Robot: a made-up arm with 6 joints. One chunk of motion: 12 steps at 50 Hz.
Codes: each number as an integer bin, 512 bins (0 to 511) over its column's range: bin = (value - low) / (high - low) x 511, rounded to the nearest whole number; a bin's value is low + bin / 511 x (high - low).
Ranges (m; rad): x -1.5..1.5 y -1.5..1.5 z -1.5..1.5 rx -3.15..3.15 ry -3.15..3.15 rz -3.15..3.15
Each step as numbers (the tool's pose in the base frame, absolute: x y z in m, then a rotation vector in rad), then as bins.
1 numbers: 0.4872 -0.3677 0.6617 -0.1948 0.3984 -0.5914
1 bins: 338 193 368 240 288 208
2 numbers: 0.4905 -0.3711 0.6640 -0.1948 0.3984 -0.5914
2 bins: 339 192 369 240 288 208
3 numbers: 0.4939 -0.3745 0.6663 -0.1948 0.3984 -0.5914
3 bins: 340 192 369 240 288 208
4 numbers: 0.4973 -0.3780 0.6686 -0.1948 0.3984 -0.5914
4 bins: 340 191 369 240 288 208
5 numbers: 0.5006 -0.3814 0.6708 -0.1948 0.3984 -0.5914
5 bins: 341 191 370 240 288 208
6 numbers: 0.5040 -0.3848 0.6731 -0.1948 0.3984 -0.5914
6 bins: 341 190 370 240 288 208
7 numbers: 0.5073 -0.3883 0.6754 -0.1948 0.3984 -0.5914
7 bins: 342 189 371 240 288 208
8 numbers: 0.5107 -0.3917 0.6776 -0.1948 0.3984 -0.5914
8 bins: 342 189 371 240 288 208
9 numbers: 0.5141 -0.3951 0.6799 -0.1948 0.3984 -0.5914
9 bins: 343 188 371 240 288 208
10 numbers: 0.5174 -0.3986 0.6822 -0.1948 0.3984 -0.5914
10 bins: 344 188 372 240 288 208
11 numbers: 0.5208 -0.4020 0.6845 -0.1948 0.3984 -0.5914
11 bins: 344 187 372 240 288 208
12 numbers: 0.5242 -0.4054 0.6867 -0.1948 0.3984 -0.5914
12 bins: 345 186 372 240 288 208
